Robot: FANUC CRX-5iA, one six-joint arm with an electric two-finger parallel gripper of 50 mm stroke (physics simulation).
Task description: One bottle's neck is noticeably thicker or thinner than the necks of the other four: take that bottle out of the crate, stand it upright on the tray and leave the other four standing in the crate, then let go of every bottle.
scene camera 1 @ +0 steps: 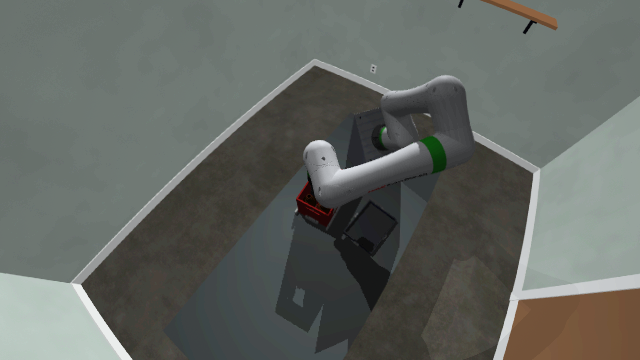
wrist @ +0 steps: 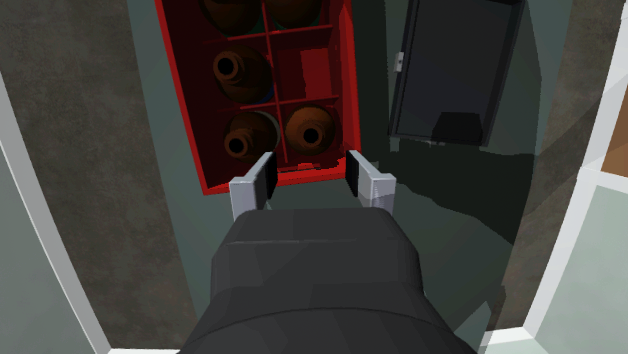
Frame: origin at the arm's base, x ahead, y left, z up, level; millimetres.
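Seen in the pictures: gripper, fingertip midpoint: [wrist: 311, 165]; arm's base at its link origin: [scene camera 1: 383, 137].
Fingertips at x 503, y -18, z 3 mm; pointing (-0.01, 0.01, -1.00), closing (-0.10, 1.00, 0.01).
Offsets run from my fingertips to a thing's top centre. "*": to the spot under its first point. Level surfaces: height alone.
The red crate @(dx -87, dy -55, dz -84 mm) [scene camera 1: 315, 215] [wrist: 352, 75] stands left of the dark tray @(* dx -140, dy +249, dz -254 mm) [scene camera 1: 371, 225] [wrist: 460, 65]. In the wrist view, five brown bottles show in the crate: a near right bottle @(dx -10, dy +1, dz -96 mm) [wrist: 310, 131], a near left bottle @(dx +7, dy -83, dz -96 mm) [wrist: 255, 131], a middle left bottle @(dx -76, dy -94, dz -96 mm) [wrist: 245, 75], a far left bottle @(* dx -140, dy -101, dz -142 mm) [wrist: 232, 15] and a far right bottle @(* dx -151, dy -27, dz -142 mm) [wrist: 295, 10]. The far necks are cut off by the view's edge. The middle right compartment is empty. My gripper [wrist: 311, 165] is open and empty, above the crate's near end, close to the near right bottle in the view. The arm hides it in the scene view.
The crate's thin red dividers @(* dx -49, dy -15, dz -166 mm) [wrist: 300, 101] separate the compartments. Shadows cover part of the tray and the table @(dz -259 mm) [scene camera 1: 240, 280] around it. In the scene view the forearm [scene camera 1: 380, 170] reaches over the crate's right side from the base.
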